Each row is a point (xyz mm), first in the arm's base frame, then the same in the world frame.
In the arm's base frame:
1: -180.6 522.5 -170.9
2: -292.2 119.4 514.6
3: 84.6 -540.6 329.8
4: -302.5 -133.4 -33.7
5: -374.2 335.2 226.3
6: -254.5 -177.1 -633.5
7: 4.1 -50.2 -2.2
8: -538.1 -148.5 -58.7
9: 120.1 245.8 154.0
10: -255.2 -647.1 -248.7
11: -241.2 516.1 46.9
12: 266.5 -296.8 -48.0
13: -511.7 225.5 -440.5
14: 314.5 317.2 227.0
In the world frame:
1: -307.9 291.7 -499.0
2: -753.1 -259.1 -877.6
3: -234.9 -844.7 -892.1
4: -160.3 -183.6 -963.9
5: -608.3 72.2 -802.2
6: 395.7 37.0 -884.9
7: -172.5 -295.4 -665.1
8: -171.7 -62.0 -1167.5
9: -420.9 -212.8 -426.5
10: 263.8 -480.3 -1174.8
11: -507.4 217.6 -575.8
12: 21.4 -587.3 -570.7
13: 4.2 371.2 -907.4
14: -483.6 -294.7 -232.6

